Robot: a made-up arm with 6 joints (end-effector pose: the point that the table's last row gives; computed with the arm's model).
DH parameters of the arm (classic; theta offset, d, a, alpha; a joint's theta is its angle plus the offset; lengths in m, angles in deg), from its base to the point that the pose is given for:
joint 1: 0 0.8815 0.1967 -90
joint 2: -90 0 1.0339 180
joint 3: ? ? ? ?
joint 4: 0 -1.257 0 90
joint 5: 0 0 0 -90
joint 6: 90 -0.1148 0 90
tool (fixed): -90 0 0 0
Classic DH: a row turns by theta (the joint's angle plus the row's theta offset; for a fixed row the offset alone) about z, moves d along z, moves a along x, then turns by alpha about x.
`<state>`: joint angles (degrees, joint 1 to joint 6).
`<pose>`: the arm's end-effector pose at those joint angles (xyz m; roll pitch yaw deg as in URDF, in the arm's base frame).
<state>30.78 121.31 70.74 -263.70 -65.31 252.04</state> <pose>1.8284 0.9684 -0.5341 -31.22 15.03 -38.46</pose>
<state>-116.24 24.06 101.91 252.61 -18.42 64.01</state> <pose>-0.2815 -0.6493 3.2037 -25.14 -71.33 -45.84</pose>
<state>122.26 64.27 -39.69 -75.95 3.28 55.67</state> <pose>-0.5207 0.8369 -0.0476 -146.39 76.46 -44.02</pose>
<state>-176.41 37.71 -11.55 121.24 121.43 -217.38</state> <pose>-1.7092 -0.1912 0.8849 -176.76 -6.10 -43.61</pose>
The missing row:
joint 3: 0 0 0.1926 -90
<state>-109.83 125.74 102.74 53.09 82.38 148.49</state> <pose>-0.6977 -2.2029 0.0207 153.55 -29.74 -43.94</pose>
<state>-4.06 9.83 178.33 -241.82 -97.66 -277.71</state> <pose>-0.8975 -0.0368 1.9064 -1.23 29.03 -91.61</pose>
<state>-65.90 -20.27 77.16 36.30 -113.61 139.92</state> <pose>-0.2304 0.3625 3.0383 -135.31 17.56 -100.58</pose>
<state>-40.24 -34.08 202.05 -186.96 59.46 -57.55</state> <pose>-0.7841 0.6792 0.5931 61.43 -3.13 133.76</pose>
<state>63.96 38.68 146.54 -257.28 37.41 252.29</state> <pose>0.0533 0.2641 2.9175 -101.99 -52.85 165.06</pose>
